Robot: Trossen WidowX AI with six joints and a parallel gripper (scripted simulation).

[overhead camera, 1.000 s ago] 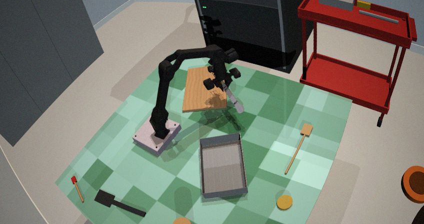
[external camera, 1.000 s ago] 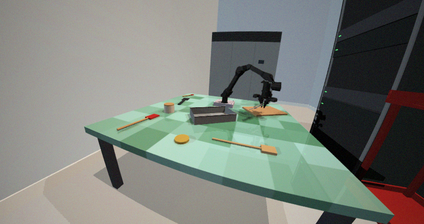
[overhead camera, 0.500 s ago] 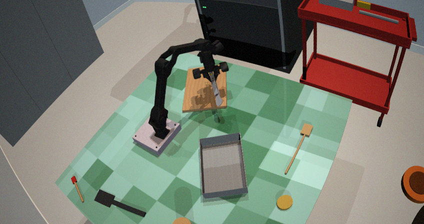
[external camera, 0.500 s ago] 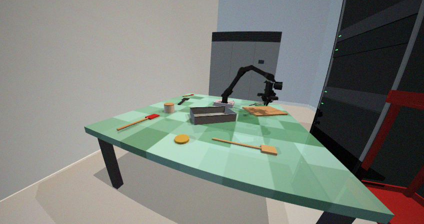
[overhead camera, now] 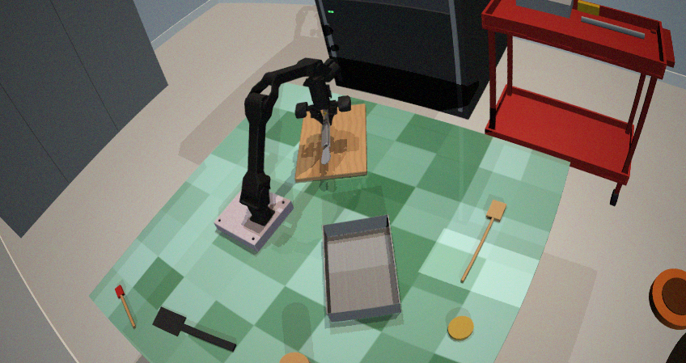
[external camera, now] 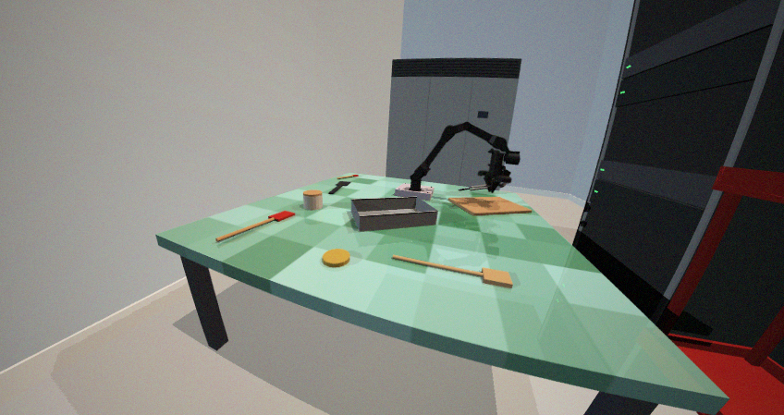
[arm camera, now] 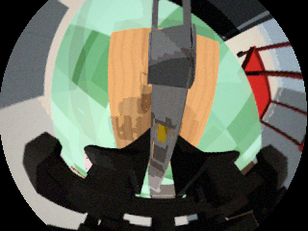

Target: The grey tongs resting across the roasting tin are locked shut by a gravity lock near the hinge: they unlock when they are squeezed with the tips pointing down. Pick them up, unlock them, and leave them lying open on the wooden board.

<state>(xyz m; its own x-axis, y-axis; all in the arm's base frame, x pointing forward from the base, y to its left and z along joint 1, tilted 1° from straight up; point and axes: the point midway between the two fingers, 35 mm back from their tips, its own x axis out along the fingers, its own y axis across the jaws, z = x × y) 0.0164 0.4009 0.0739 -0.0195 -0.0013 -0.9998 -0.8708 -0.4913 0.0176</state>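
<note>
Right now my gripper tip is 4 cm below the yellow lock piece, 2 cm to the right of it and 1 cm past it. The rest, counted from my gripper tip: black spatula: 87 cm to the right, 7 cm below, 2 cm behind; then wooden board: 7 cm below; then roasting tin: 44 cm to the right, 36 cm ahead, 5 cm below.
</note>
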